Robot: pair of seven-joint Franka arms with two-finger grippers.
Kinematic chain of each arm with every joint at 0, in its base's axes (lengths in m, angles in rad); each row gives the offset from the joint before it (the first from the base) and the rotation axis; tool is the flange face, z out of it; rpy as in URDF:
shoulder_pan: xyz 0 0 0.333 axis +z
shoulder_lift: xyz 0 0 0 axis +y
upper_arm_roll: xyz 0 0 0.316 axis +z
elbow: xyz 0.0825 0 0 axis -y
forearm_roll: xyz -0.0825 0 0.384 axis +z
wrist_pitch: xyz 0 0 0 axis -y
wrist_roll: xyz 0.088 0 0 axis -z
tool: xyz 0 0 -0.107 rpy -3.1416 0 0
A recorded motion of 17 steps. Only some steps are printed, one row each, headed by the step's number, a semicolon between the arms.
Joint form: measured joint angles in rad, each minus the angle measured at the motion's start. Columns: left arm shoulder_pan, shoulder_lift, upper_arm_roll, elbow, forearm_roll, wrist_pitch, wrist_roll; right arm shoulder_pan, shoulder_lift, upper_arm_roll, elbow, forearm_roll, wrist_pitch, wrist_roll.
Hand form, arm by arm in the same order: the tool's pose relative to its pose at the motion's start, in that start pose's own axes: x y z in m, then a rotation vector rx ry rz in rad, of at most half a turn. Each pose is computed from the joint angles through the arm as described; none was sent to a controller.
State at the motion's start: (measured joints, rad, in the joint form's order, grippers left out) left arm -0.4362 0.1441 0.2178 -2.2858 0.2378 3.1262 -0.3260; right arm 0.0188 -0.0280 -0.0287 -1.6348 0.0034 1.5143 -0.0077
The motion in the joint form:
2: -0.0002 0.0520 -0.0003 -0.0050 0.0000 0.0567 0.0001; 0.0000 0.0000 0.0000 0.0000 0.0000 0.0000 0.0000
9: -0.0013 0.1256 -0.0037 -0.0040 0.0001 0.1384 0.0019; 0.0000 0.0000 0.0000 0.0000 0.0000 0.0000 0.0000
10: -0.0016 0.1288 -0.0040 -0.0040 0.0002 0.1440 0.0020; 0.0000 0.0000 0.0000 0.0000 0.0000 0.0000 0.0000
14: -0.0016 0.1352 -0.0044 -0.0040 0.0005 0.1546 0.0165; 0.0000 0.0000 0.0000 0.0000 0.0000 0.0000 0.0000
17: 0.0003 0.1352 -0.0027 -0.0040 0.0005 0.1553 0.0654; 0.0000 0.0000 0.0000 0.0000 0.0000 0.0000 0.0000
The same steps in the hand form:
2: -0.0147 0.0017 0.0192 -0.0064 -0.0013 0.0088; 0.0000 0.0000 0.0000 0.0000 0.0000 0.0000
9: -0.0334 0.0061 0.0437 -0.0203 0.0058 0.0248; 0.0000 0.0000 0.0000 0.0000 0.0000 0.0000
10: -0.0341 0.0066 0.0445 -0.0219 0.0080 0.0259; 0.0000 0.0000 0.0000 0.0000 0.0000 0.0000
14: -0.0355 0.0071 0.0463 -0.0243 0.0120 0.0418; 0.0000 0.0000 0.0000 0.0000 0.0000 0.0000
17: -0.0352 0.0051 0.0463 -0.0216 0.0133 0.0883; 0.0000 0.0000 0.0000 0.0000 0.0000 0.0000

